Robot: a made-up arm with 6 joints. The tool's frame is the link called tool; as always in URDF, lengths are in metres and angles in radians. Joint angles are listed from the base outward.
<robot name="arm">
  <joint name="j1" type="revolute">
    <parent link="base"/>
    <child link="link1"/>
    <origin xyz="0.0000 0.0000 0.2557"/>
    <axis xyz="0 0 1"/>
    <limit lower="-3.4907" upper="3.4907"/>
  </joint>
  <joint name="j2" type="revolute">
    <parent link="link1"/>
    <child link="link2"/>
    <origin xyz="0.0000 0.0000 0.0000"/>
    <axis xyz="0 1 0"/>
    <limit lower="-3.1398" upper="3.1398"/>
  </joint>
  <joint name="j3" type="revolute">
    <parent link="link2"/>
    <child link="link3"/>
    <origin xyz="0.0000 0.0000 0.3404"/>
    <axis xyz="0 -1 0"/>
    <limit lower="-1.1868" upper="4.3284"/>
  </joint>
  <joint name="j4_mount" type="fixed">
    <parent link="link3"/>
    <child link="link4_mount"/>
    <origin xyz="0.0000 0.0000 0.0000"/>
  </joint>
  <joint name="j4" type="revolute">
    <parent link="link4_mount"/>
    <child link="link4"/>
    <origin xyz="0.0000 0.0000 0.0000"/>
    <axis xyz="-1 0 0"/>
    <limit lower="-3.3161" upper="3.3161"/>
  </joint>
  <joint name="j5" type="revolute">
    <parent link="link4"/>
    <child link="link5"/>
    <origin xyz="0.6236 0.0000 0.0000"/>
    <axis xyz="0 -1 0"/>
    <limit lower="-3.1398" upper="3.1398"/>
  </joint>
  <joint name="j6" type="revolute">
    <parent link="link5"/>
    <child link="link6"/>
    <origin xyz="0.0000 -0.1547 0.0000"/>
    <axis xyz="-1 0 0"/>
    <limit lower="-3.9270" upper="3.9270"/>
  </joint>
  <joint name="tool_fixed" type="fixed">
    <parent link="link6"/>
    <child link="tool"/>
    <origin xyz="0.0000 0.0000 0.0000"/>
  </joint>
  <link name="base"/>
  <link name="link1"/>
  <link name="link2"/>
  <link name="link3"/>
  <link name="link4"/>
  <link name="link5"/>
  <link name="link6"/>
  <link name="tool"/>
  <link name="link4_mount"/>
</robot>
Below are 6 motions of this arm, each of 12 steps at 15 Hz.
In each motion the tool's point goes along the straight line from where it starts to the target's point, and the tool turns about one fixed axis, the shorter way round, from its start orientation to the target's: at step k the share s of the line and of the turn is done. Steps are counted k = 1, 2, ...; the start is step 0. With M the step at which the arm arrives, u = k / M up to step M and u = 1 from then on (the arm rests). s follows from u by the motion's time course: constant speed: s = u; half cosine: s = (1 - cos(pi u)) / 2; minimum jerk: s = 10 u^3 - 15 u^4 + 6 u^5.
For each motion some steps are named. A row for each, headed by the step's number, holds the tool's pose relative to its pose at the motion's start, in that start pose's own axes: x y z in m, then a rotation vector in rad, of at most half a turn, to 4 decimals.
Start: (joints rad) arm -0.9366 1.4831 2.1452 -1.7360 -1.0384 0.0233
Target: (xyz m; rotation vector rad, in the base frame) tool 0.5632 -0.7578 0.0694 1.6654 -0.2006 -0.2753
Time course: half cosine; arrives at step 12
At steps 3, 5, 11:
3: -0.0314 -0.0551 -0.0302 0.0762 -0.0661 -0.0894
5: -0.0795 -0.1395 -0.0765 0.1927 -0.1674 -0.2263
11: -0.2110 -0.3700 -0.2030 0.5112 -0.4439 -0.6003

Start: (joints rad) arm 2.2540 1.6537 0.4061 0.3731 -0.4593 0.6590
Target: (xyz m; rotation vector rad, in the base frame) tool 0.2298 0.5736 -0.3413 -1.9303 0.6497 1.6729
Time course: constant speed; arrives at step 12
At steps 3, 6, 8, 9, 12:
3: 0.0226 0.0083 -0.1205 0.2052 -0.0117 0.0170
6: 0.0453 0.0166 -0.2410 0.4103 -0.0234 0.0340
8: 0.0604 0.0221 -0.3214 0.5471 -0.0312 0.0453
9: 0.0679 0.0249 -0.3616 0.6155 -0.0351 0.0510
12: 0.0906 0.0332 -0.4821 0.8207 -0.0468 0.0680

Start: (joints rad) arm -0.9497 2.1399 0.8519 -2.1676 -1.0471 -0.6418
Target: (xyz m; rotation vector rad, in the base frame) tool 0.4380 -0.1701 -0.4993 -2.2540 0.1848 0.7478
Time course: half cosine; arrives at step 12
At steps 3, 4, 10, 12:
3: 0.0196 -0.0157 -0.0119 0.0509 -0.0444 0.0006
4: 0.0335 -0.0268 -0.0203 0.0869 -0.0757 0.0011
10: 0.1249 -0.1000 -0.0758 0.3245 -0.2827 0.0041
12: 0.1339 -0.1072 -0.0813 0.3478 -0.3029 0.0044

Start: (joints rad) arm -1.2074 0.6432 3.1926 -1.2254 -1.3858 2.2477
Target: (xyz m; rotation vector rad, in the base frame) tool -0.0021 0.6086 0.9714 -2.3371 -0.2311 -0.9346
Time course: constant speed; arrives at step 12
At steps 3, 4, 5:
3: 0.0565 -0.0895 0.0203 0.1416 0.1090 0.0589
4: 0.0753 -0.1193 0.0271 0.1888 0.1454 0.0785
5: 0.0941 -0.1492 0.0338 0.2360 0.1817 0.0981

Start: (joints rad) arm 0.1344 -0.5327 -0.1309 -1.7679 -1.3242 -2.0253
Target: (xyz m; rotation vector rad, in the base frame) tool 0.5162 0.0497 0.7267 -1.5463 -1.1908 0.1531
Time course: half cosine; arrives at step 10
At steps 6, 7, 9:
6: -0.0126 0.0370 -0.0574 0.5234 0.3217 0.1985
7: -0.0152 0.0449 -0.0697 0.6349 0.3902 0.2408
9: -0.0187 0.0552 -0.0856 0.7802 0.4795 0.2958

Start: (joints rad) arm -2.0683 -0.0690 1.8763 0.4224 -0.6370 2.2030
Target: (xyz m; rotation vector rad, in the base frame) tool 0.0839 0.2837 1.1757 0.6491 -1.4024 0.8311
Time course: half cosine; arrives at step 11
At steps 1, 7, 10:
1: 0.0001 -0.0012 0.0012 -0.0133 0.0054 -0.0049
7: 0.0050 -0.0430 0.0423 -0.4646 0.1870 -0.1716
10: 0.0070 -0.0595 0.0585 -0.6432 0.2589 -0.2375

